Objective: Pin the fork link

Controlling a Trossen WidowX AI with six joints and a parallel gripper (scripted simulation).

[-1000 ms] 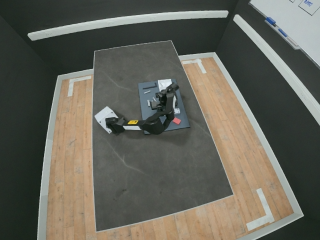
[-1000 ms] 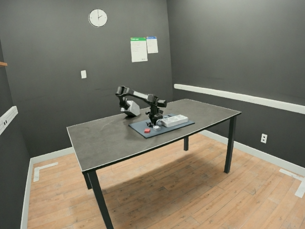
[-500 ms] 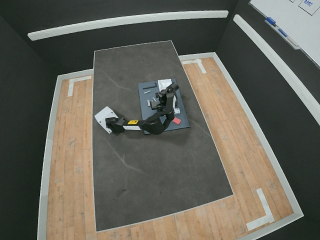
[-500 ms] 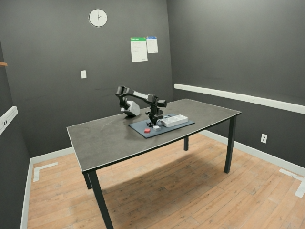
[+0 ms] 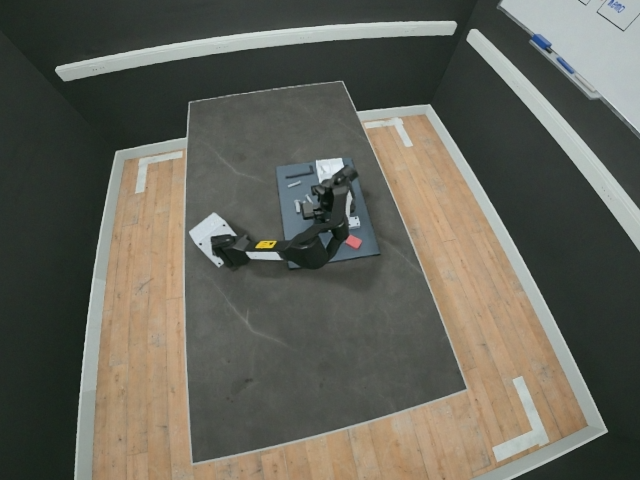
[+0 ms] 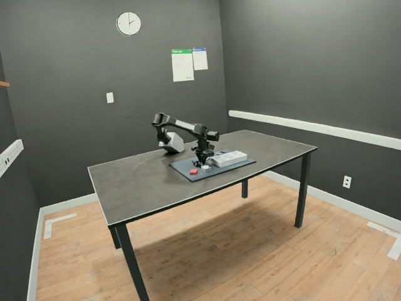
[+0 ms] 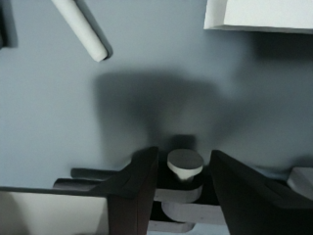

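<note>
Now: hand 30 mm to the left of the eye plate, 30 mm above it and 10 mm short of it. Round my hand: grey block (80 mm ahead, 50 mm to the right, 20 mm below); red block (120 mm to the right, 50 mm ahead, 40 mm below); blue-grey mat (70 mm to the left, 50 mm below, 20 mm ahead).
</note>
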